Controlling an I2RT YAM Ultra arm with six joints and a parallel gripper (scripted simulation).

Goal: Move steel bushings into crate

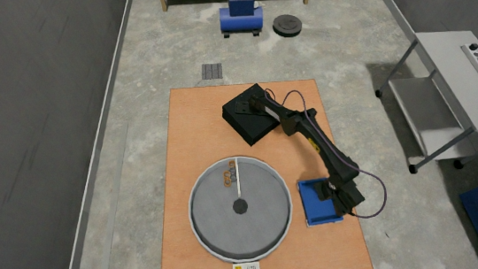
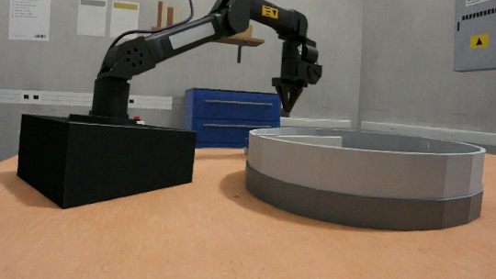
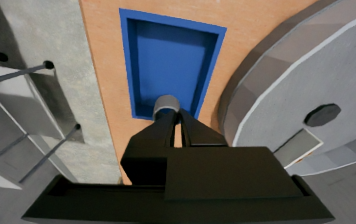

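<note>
Right now my hand is 120 mm above the blue crate and 20 mm to the right of it. Also, from my hand: grey turntable: 330 mm to the right, 90 mm below, 40 mm ahead.
</note>
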